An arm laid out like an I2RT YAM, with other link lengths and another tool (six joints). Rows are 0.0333 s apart.
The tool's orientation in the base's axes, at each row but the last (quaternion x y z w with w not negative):
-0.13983, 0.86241, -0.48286, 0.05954
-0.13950, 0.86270, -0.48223, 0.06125
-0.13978, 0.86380, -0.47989, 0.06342
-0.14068, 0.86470, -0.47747, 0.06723
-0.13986, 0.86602, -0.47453, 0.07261
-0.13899, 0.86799, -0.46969, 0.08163
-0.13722, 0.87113, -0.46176, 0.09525
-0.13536, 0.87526, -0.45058, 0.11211
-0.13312, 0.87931, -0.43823, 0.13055
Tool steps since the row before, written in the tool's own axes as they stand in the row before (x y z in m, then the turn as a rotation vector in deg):
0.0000, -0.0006, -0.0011, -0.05, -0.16, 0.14
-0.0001, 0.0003, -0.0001, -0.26, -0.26, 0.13
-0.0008, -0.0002, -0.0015, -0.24, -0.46, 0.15
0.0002, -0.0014, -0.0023, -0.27, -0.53, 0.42
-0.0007, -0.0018, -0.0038, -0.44, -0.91, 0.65
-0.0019, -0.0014, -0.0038, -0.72, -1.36, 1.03
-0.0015, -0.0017, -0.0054, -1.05, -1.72, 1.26
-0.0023, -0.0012, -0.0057, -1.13, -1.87, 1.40
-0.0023, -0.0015, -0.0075, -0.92, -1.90, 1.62
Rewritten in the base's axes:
-0.0002, 0.0006, 0.0011, 0.11, -0.18, 0.06
0.0000, 0.0003, -0.0002, 0.33, -0.16, 0.14
0.0004, 0.0014, 0.0009, 0.35, -0.28, 0.30
-0.0005, 0.0011, 0.0024, 0.46, -0.52, 0.22
0.0000, 0.0023, 0.0036, 0.74, -0.85, 0.41
0.0010, 0.0029, 0.0033, 1.19, -1.29, 0.59
0.0001, 0.0038, 0.0045, 1.62, -1.56, 0.77
0.0005, 0.0044, 0.0044, 1.76, -1.72, 0.82
-0.0003, 0.0055, 0.0058, 1.64, -1.97, 0.69

